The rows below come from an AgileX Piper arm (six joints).
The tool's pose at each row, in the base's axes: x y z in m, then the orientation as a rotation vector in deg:
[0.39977, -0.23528, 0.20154, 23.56, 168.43, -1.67]
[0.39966, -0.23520, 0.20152, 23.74, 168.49, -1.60]
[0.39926, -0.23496, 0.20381, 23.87, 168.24, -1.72]
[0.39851, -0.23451, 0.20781, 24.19, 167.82, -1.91]
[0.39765, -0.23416, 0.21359, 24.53, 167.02, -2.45]
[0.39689, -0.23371, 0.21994, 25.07, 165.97, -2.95]
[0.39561, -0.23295, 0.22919, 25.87, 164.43, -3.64]
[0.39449, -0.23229, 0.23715, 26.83, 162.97, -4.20]
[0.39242, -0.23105, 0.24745, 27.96, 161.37, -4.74]
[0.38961, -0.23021, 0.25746, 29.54, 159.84, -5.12]
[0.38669, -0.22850, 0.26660, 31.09, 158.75, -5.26]
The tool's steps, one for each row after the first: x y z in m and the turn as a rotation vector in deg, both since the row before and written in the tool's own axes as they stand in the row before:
[0.00013, 0.00005, 0.00000, -0.03, 0.09, 0.12]
[0.00005, 0.00013, -0.00233, 0.06, -0.24, 0.10]
[0.00013, 0.00024, -0.00409, 0.10, -0.38, 0.24]
[-0.00015, 0.00011, -0.00585, 0.29, -0.78, 0.28]
[-0.00040, 0.00021, -0.00639, 0.25, -0.99, 0.44]
[-0.00055, 0.00032, -0.00935, 0.35, -1.44, 0.67]
[-0.00066, 0.00023, -0.00804, 0.30, -1.32, 0.78]
[-0.00040, 0.00043, -0.01056, 0.29, -1.42, 0.93]
[-0.00003, -0.00024, -0.01043, 0.26, -1.24, 1.25]
[0.00039, 0.00049, -0.00973, 0.16, -0.78, 1.20]

